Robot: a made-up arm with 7 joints.
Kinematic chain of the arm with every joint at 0, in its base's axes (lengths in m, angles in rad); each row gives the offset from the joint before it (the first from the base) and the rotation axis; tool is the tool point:
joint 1: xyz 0 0 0.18 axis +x
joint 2: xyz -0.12 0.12 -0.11 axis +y
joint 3: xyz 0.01 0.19 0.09 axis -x
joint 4: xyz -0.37 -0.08 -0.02 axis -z
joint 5: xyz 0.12 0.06 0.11 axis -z
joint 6: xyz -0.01 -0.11 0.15 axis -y
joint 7: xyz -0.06 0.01 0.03 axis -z
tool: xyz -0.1 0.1 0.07
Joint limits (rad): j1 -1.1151..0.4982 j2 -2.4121..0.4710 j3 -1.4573..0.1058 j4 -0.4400..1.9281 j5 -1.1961..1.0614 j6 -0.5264..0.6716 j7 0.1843..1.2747
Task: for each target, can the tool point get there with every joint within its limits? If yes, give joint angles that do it. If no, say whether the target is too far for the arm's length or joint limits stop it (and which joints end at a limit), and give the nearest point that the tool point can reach.
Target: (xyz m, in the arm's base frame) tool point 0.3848 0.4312 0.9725
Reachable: no: joint limits stop it (at a limit: joint 2, joint 3, joint 5, joint 6, joint 7) | nearest point -0.0921 0.2631 0.6636 | short by 0.593 m
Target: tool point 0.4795 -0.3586 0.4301
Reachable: no: joint limits stop it (at a limit: joint 1, joint 2, joint 3, joint 4, joint 5, joint 6) | nearest point 0.2189 -0.2507 0.1278 | short by 0.413 m
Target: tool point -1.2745 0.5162 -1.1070
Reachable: no: too far | nearest point -0.5825 0.2413 -0.4215 | short by 1.012 m
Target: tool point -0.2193 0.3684 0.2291
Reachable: yes | joints -0.8464 0.2179 -0.2681 0.7774 0.8286 0.3353 0.7621
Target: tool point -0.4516 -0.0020 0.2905
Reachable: yes | joints 0.0972 -0.0449 -0.9144 1.1418 -0.5216 0.1399 0.6024
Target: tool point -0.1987 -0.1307 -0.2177
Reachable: yes | joints -0.2602 -1.8837 -0.9464 1.7013 -0.0202 0.4278 0.9817
